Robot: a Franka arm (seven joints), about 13 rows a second.
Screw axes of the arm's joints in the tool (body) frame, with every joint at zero. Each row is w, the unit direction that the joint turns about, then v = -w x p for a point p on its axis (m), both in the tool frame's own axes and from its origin. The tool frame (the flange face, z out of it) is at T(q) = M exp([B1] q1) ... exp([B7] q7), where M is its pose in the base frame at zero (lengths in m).
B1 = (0, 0, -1, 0, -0.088, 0)
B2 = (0, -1, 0, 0.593, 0, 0.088)
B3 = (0, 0, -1, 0, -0.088, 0)
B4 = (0, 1, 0, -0.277, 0, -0.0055)
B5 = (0, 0, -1, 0, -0.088, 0)
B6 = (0, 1, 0, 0.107, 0, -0.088)
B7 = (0, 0, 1, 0, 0, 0)
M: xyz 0.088 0 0.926 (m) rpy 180 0 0 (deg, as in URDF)
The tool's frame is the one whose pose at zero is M.
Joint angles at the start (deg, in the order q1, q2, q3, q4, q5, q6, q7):
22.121, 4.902, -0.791, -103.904, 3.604, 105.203, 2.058
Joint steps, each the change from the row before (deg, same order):
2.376, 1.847, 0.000, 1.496, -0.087, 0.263, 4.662
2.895, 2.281, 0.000, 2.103, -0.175, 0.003, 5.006
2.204, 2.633, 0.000, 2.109, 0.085, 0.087, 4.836
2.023, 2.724, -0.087, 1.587, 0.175, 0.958, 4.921
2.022, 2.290, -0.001, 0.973, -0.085, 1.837, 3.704
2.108, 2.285, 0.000, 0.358, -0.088, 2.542, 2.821
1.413, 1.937, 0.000, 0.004, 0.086, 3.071, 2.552
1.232, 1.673, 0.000, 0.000, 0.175, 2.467, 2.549
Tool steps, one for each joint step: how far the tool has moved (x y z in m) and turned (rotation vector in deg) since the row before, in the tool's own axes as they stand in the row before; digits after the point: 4 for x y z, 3 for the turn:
0.0078, -0.0244, 0.0071, -0.284, -0.202, 2.292
0.0068, -0.0310, 0.0075, -0.443, -0.264, 2.083
0.0069, -0.0254, 0.0110, -0.252, -0.506, 2.689
0.0060, -0.0235, 0.0154, -0.147, -0.246, 3.102
0.0023, -0.0241, 0.0151, -0.102, 0.496, 1.737
-0.0007, -0.0247, 0.0197, -0.031, 0.588, 0.792
0.0005, -0.0175, 0.0178, 0.470, 0.966, 1.275
-0.0015, -0.0148, 0.0160, 0.430, 0.599, 1.480

